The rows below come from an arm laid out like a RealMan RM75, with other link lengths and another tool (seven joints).
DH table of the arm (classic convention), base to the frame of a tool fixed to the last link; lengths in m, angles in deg. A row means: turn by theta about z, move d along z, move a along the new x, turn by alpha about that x. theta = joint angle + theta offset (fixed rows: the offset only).
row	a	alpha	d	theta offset
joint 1	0	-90	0.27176	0
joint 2	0	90	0	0
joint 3	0	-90	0.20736	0
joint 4	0	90	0	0
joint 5	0	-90	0.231	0
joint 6	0	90	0	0
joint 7	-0.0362	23.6	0.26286	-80.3
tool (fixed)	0	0	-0.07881	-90
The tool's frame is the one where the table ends.
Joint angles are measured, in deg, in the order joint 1, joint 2, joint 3, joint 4, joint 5, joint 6, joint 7. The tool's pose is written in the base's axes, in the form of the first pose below.
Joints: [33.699 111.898 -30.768 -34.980 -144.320 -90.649 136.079]
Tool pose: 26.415, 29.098, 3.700, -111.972, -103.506, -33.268
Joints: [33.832 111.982 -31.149 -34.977 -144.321 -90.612 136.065]
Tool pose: 26.336, 29.093, 3.583, -111.897, -104.042, -33.090
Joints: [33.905 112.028 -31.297 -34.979 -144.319 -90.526 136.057]
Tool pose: 26.304, 29.118, 3.527, -111.817, -104.252, -33.093
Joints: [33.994 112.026 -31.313 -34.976 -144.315 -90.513 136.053]
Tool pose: 26.261, 29.161, 3.525, -111.720, -104.345, -33.076
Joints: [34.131 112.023 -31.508 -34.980 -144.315 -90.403 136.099]
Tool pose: 26.217, 29.230, 3.495, -111.609, -104.617, -33.157
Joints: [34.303 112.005 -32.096 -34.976 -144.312 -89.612 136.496]
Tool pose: 26.289, 29.469, 3.395, -111.607, -104.859, -34.110
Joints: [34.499 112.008 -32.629 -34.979 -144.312 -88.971 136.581]
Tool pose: 26.325, 29.663, 3.295, -111.308, -105.398, -34.811
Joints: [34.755 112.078 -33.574 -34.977 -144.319 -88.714 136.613]
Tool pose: 26.244, 29.696, 3.095, -111.111, -106.595, -34.823
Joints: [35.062 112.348 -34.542 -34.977 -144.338 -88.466 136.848]
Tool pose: 26.061, 29.708, 2.761, -111.123, -107.656, -34.572
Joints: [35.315 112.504 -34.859 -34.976 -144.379 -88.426 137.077]
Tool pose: 25.891, 29.754, 2.608, -111.174, -108.018, -34.337
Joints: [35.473 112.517 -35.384 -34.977 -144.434 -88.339 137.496]
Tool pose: 25.831, 29.785, 2.519, -111.475, -108.368, -34.393
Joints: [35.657 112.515 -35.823 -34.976 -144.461 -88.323 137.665]
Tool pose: 25.751, 29.812, 2.455, -111.497, -108.883, -34.334
